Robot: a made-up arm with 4 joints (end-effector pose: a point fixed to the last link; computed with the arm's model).
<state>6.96 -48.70 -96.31 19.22</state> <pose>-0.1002 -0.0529 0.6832 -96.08 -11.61 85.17</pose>
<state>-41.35 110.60 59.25 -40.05</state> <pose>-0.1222 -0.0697 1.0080 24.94 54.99 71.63</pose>
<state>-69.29 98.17 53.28 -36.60</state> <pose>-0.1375 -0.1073 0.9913 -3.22 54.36 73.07</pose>
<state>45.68 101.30 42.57 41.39</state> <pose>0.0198 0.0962 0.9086 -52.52 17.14 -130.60</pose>
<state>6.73 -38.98 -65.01 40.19</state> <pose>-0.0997 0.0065 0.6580 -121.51 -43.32 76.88</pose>
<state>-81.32 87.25 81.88 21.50</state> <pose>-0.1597 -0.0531 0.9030 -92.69 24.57 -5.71</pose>
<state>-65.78 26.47 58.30 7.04</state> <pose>-0.2265 -0.0147 0.7448 -85.78 -24.11 -2.66</pose>
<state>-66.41 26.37 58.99 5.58</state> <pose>-0.2284 -0.0167 0.7454 -86.32 -22.68 -2.09</pose>
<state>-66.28 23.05 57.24 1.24</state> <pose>-0.2323 -0.0206 0.7374 -87.51 -21.81 0.77</pose>
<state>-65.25 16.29 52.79 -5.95</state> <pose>-0.2364 -0.0280 0.7198 -90.21 -21.46 6.31</pose>
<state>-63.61 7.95 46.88 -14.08</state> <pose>-0.2370 -0.0391 0.6984 -94.92 -20.94 13.25</pose>
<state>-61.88 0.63 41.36 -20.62</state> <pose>-0.2339 -0.0507 0.6811 -100.25 -19.99 19.23</pose>
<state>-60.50 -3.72 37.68 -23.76</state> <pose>-0.2300 -0.0578 0.6715 -103.88 -19.59 22.70</pose>
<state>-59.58 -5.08 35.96 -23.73</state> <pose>-0.2274 -0.0588 0.6681 -105.13 -20.32 23.92</pose>
